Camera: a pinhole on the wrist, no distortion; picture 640 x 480 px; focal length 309.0 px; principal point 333.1 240.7 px. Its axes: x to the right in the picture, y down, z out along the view. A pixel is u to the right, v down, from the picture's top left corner.
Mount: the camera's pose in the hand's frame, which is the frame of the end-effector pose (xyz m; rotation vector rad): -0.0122 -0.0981 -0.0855 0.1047 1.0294 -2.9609
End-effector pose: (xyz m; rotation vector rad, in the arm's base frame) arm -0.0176 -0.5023 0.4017 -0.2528 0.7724 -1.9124
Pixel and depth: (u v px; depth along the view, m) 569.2 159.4 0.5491
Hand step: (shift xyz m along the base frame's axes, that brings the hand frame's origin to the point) 0.1824 0.3341 0.5837
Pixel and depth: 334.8 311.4 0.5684
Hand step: -0.2488 0.0837 0.5620
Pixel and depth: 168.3 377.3 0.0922
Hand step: -0.1710 0.0388 0.0831
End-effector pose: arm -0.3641 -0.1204 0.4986 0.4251 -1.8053 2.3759
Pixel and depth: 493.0 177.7 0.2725
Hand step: 0.2445 -0.0737 0.1906
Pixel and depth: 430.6 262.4 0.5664
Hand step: 0.3884 -0.1604 0.4526
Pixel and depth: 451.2 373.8 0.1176
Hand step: 0.1122 0.0891 0.1681
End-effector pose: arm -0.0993 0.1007 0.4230 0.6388 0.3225 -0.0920
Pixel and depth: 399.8 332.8 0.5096
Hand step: -0.1816 -0.5544 -0.0949
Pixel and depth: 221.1 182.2 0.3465
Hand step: 0.0997 -0.3501 -0.0026
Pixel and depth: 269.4 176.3 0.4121
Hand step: 0.0689 -0.4067 0.0445
